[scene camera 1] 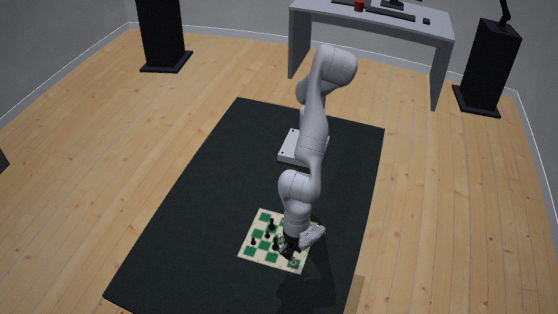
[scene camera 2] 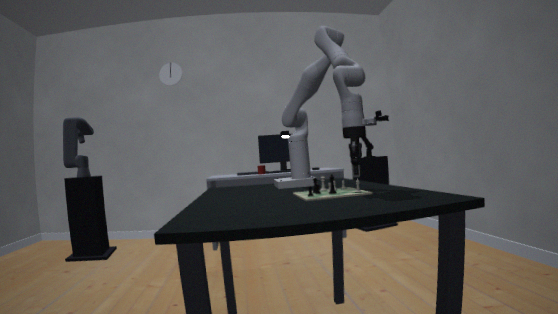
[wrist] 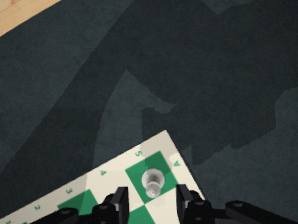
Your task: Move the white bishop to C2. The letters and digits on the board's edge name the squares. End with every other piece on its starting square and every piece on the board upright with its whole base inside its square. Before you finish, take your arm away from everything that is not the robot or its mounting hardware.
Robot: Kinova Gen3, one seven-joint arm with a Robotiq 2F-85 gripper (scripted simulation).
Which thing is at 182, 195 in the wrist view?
The gripper.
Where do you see a green-and-cream chessboard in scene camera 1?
262, 252
